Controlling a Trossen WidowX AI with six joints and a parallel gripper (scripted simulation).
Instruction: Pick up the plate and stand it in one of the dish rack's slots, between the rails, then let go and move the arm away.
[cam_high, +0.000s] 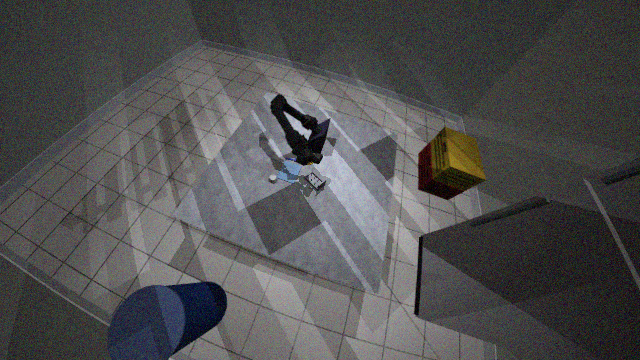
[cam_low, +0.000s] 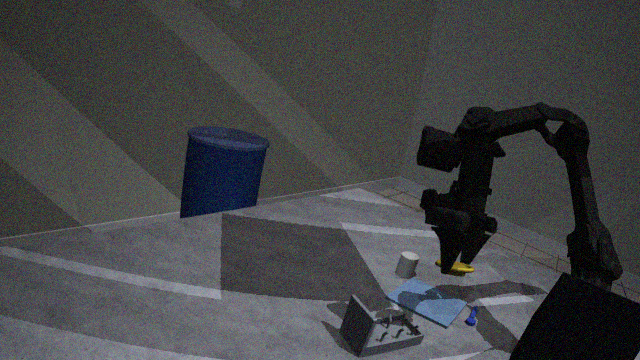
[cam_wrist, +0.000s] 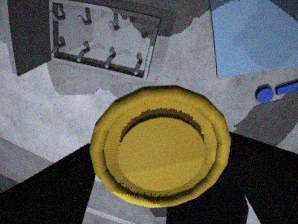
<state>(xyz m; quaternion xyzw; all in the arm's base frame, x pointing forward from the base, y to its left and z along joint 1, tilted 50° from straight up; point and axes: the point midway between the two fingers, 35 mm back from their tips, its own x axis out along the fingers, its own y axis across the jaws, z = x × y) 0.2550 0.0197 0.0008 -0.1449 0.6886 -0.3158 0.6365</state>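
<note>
The grey dish rack is 60 mm ahead of my gripper tip, 70 mm to the left of it and 120 mm below it. Also, from my gripper tip: yellow plate: 10 mm above; blue utensil: 60 mm behind, 140 mm to the right, 140 mm below; blue mat: 50 mm ahead, 130 mm to the right, 140 mm below.
</note>
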